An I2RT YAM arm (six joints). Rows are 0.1 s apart.
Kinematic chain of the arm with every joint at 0, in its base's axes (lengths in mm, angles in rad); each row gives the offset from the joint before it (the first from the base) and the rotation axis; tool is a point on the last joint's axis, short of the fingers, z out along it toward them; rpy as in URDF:
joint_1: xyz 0 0 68 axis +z
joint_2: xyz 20 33.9 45.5 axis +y
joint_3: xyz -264 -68.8 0 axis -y
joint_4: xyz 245 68.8 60 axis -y
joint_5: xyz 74 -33.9 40.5 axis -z
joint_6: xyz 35.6 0 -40.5 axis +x
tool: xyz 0 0 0 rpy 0 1.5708 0
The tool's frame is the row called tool.
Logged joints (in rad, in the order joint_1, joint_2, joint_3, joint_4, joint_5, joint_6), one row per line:
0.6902, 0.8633, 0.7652, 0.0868, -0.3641, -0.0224
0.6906, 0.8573, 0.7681, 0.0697, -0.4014, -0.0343
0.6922, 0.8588, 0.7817, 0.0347, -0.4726, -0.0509
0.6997, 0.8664, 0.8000, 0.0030, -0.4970, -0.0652
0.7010, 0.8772, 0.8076, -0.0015, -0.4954, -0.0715
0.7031, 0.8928, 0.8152, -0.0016, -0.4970, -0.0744
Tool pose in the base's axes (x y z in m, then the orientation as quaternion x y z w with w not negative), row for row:
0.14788, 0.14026, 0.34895, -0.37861, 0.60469, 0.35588, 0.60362
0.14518, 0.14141, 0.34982, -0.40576, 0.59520, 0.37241, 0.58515
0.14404, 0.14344, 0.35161, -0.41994, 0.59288, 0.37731, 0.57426
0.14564, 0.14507, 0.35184, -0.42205, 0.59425, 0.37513, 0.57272
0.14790, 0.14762, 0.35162, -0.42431, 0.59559, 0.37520, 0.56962
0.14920, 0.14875, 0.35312, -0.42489, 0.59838, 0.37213, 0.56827
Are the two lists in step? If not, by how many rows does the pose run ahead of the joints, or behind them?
The pose runs 1 row ahead of the joints: the pose in row i belongs to the joints in row i + 1.
